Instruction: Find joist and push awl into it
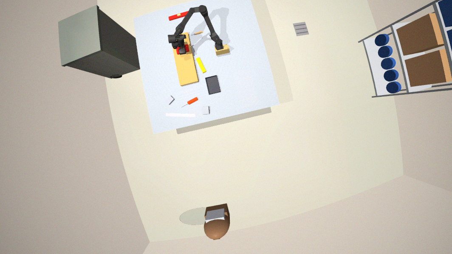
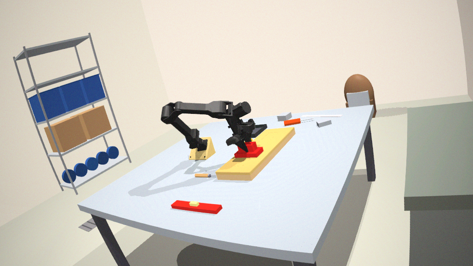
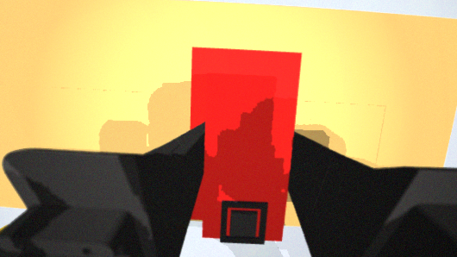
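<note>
My gripper tip is now 180 mm past the dark grey tray, 420 mm to the right of it and 50 mm above it. Round my gripper tip: awl (180 mm behind, 140 mm to the right, 60 mm below); then red stud finder (20 mm behind, 20 mm above); then yellow block (130 mm behind, 200 mm to the left, 60 mm below).
</note>
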